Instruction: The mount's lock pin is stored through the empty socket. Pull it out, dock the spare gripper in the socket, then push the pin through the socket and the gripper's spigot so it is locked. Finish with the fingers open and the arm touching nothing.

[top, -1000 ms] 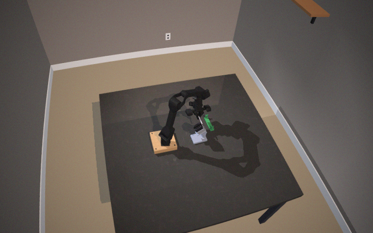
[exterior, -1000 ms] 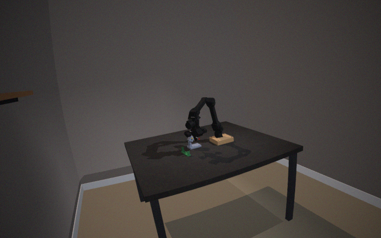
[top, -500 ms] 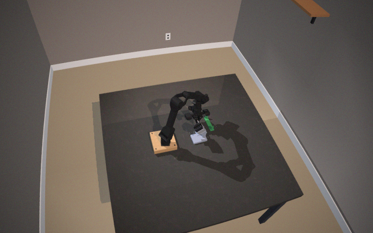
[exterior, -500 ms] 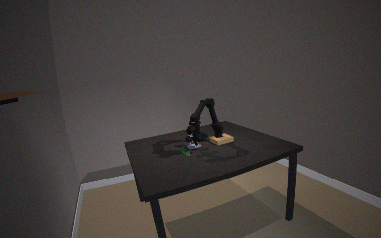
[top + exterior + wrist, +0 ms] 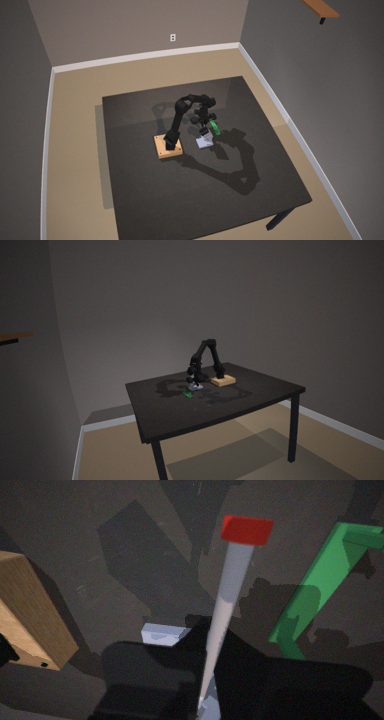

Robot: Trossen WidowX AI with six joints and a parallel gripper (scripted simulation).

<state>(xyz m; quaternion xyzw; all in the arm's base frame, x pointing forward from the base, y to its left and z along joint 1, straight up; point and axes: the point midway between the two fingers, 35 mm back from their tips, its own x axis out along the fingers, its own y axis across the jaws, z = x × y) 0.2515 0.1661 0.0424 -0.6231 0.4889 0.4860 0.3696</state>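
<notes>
My gripper tip is now 1 cm short of the grey mount and 10 cm to the left of it. Round my gripper tip: green strip 10 cm ahead, 3 cm to the left, 3 cm below; then spare gripper 10 cm to the right, 7 cm above.
</notes>
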